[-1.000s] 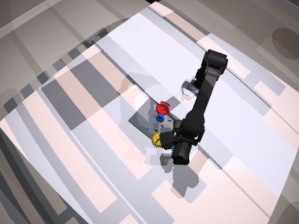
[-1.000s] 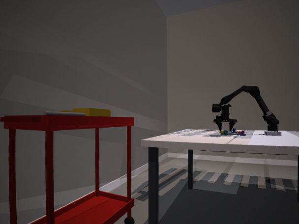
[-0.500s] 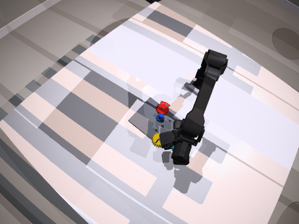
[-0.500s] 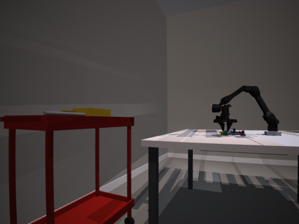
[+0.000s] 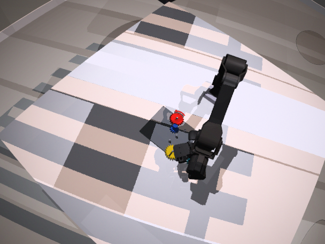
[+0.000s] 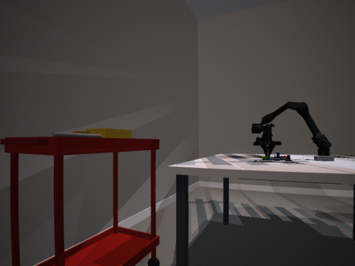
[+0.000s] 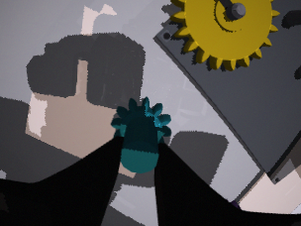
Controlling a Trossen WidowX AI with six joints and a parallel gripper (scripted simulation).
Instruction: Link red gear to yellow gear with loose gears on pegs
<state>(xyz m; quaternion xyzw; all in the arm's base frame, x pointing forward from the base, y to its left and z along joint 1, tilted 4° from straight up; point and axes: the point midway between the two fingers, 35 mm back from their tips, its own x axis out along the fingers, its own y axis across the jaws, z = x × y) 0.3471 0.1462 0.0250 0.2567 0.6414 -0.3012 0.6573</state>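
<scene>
The blue gear is 15 cm to the right of my gripper tip, 5 cm behind it and 1 cm below it. Also, from my gripper tip: purple gear 13 cm behind, 1 cm below; teal gear 1 cm below; yellow gear 8 cm to the right, 3 cm ahead, 1 cm below.
</scene>
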